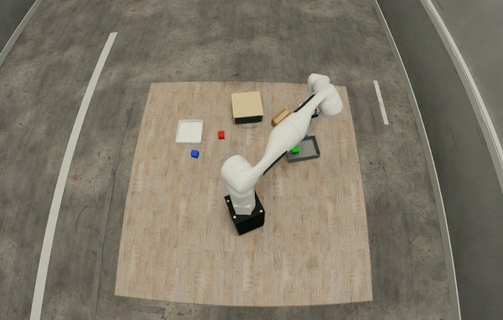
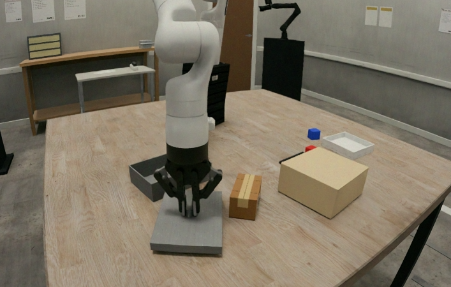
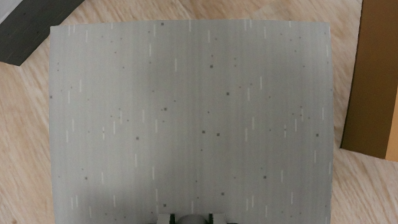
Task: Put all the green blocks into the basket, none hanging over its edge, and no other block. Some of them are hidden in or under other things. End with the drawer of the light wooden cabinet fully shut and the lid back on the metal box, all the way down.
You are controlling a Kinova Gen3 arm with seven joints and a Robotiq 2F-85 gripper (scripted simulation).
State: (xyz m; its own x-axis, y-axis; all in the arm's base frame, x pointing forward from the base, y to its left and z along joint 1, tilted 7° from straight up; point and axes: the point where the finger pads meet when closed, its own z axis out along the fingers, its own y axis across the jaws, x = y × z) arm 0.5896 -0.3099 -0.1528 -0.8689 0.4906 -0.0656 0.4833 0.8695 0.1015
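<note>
Right now my hand is 1 cm past the small cardboard box, 14 cm to the right of it and 2 cm above it. The rest, counted from my hand: lid (3 cm below); grey metal box (20 cm behind, 3 cm to the left, 3 cm below); drawer (2 cm ahead, 34 cm to the left, 1 cm below).
</note>
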